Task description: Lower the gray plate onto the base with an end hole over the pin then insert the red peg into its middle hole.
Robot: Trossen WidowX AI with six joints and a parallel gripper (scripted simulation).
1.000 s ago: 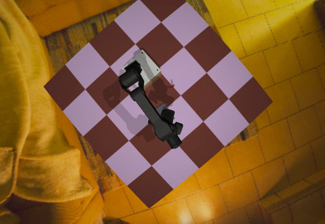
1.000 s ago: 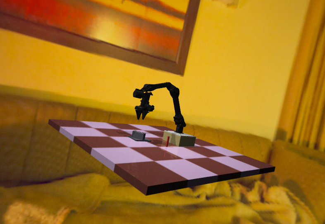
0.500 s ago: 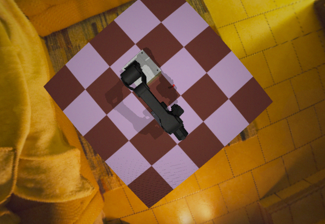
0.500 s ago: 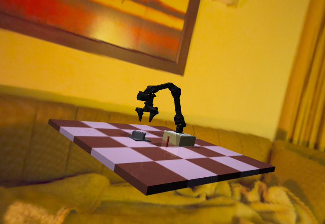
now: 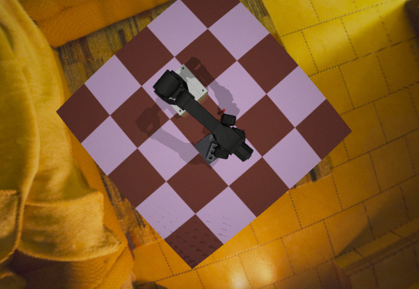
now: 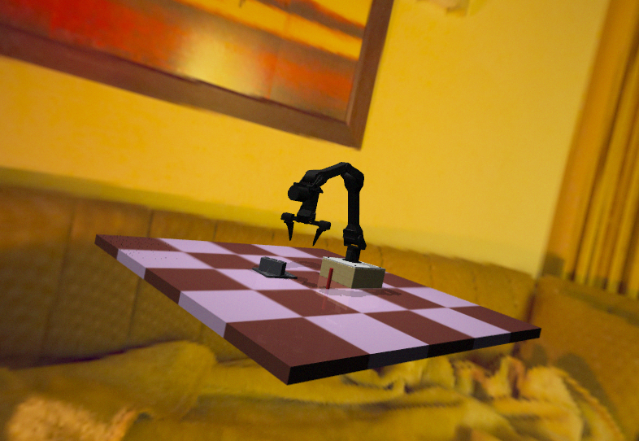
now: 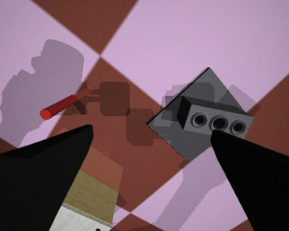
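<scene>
My gripper tip is 11 cm to the right of the red peg, 11 cm above it and 8 cm past it. Also, from my gripper tip: dark base 14 cm below, 9 cm to the right; then gray plate 11 cm below, 10 cm to the right, 2 cm ahead.
</scene>
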